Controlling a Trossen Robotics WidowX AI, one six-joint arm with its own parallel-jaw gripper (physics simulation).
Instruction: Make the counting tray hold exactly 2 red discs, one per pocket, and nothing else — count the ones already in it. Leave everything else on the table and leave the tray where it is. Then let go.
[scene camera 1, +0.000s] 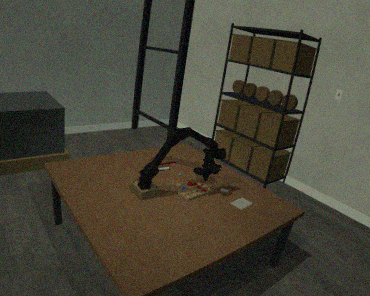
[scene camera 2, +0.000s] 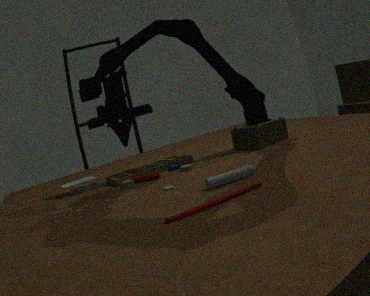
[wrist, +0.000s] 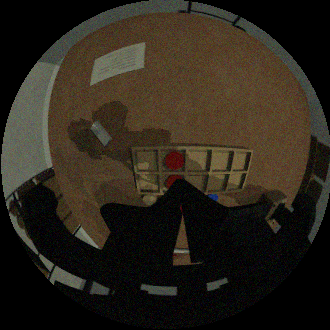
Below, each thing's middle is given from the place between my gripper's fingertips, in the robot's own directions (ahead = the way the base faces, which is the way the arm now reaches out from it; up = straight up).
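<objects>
There's the counting tray (scene camera 2: 161, 165), and my hand is 80 mm above it, 40 mm past it and 10 mm to the right of it.
</objects>
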